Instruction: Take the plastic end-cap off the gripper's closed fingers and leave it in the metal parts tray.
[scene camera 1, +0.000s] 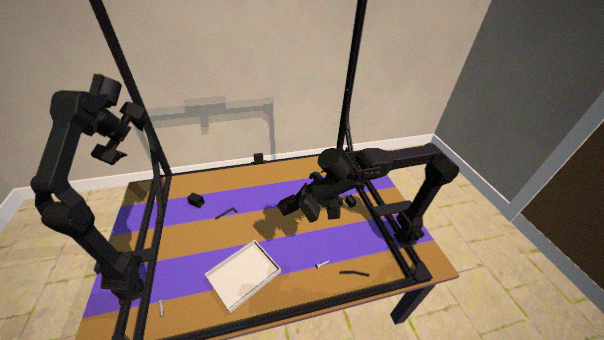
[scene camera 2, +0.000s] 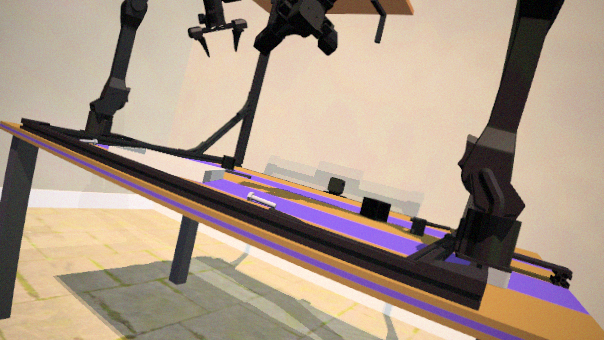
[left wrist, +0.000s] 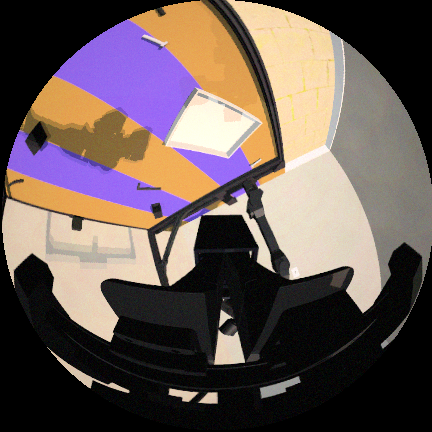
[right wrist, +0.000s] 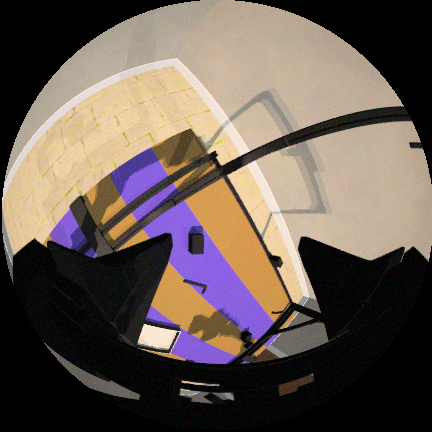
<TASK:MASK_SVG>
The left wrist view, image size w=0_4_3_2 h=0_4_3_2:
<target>my left gripper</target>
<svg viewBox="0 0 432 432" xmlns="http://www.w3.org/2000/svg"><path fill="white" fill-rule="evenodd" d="M422 256L405 242L394 249L387 263L390 276L373 304L363 313L345 291L353 276L352 267L340 266L301 278L287 279L259 264L243 251L207 252L190 271L168 286L108 278L100 283L100 289L118 317L110 342L69 317L52 293L54 277L47 263L33 253L13 270L13 278L20 304L46 347L90 377L106 384L113 382L129 390L124 392L92 380L90 389L127 411L157 422L192 429L232 430L266 425L298 415L330 399L359 378L381 356L392 340L383 348L380 343L409 313L422 281ZM169 388L217 392L217 403L182 401L181 396L169 395ZM299 376L300 382L285 387L285 392L261 398L259 387ZM225 274L245 362L214 364Z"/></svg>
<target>plastic end-cap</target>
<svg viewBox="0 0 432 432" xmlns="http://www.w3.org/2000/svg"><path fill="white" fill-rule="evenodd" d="M225 274L222 299L230 298ZM200 216L193 246L195 265L207 252L243 251L250 256L249 251L251 251L251 258L257 261L258 245L242 214Z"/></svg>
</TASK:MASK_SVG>
